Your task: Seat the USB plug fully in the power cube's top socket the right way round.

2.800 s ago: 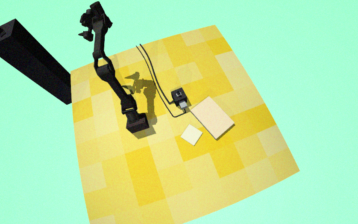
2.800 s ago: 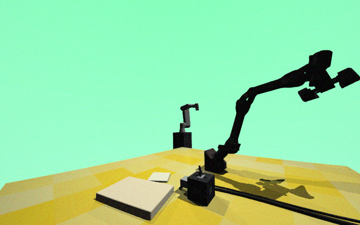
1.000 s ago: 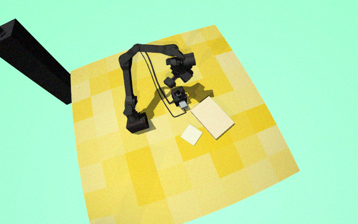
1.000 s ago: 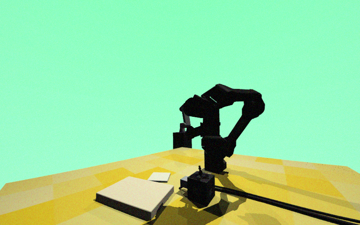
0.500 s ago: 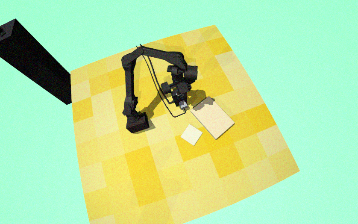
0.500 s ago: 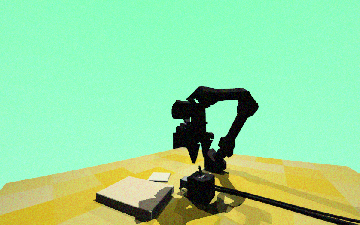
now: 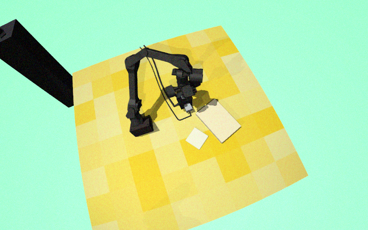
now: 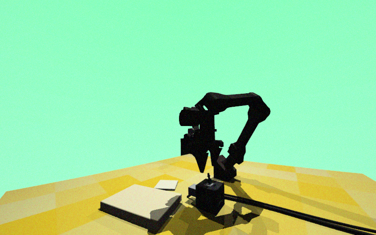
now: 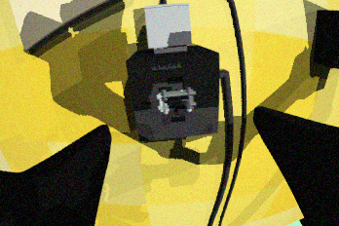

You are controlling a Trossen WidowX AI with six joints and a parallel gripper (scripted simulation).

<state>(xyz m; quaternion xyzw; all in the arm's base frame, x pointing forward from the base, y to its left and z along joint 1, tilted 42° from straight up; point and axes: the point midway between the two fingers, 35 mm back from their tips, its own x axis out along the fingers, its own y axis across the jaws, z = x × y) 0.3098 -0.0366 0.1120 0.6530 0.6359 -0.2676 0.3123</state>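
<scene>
Now: the USB plug 30 mm below my gripper tip. From my gripper tip the other things lie so: beige box 140 mm ahead, 190 mm to the right, 110 mm below; pad 20 mm behind, 240 mm to the right, 120 mm below; USB socket 10 mm to the left, 60 mm below.
</scene>
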